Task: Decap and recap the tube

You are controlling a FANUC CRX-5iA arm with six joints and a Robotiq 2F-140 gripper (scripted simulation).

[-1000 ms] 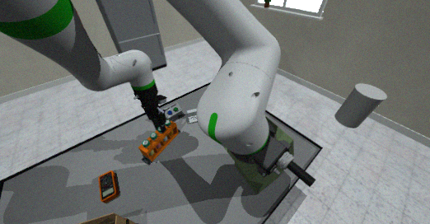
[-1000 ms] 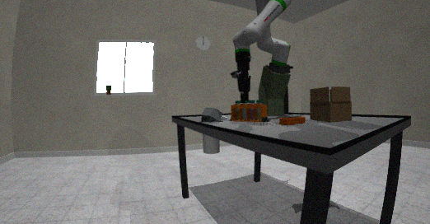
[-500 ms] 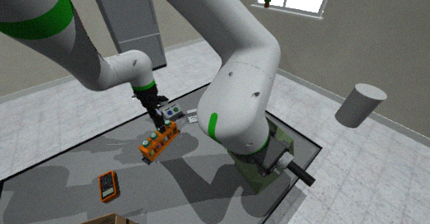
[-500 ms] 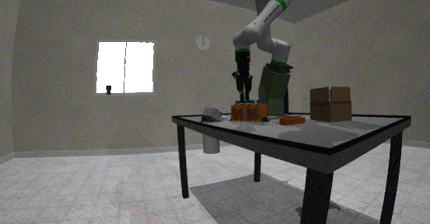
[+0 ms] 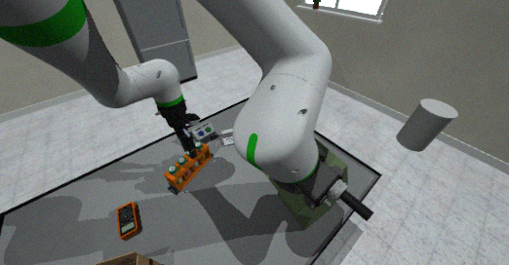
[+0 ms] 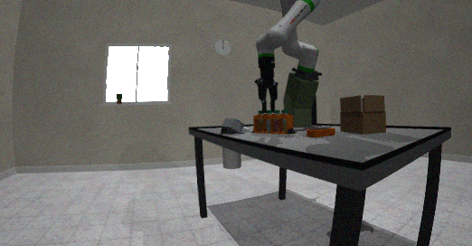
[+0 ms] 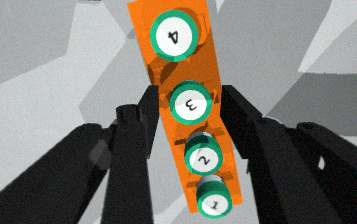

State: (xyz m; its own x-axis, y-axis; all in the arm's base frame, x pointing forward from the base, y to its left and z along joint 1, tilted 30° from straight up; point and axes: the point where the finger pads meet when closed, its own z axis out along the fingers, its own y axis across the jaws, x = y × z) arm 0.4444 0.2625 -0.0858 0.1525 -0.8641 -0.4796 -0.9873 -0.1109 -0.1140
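My hand is 160 mm short of the key housing, 130 mm to the left of it and 90 mm above it.
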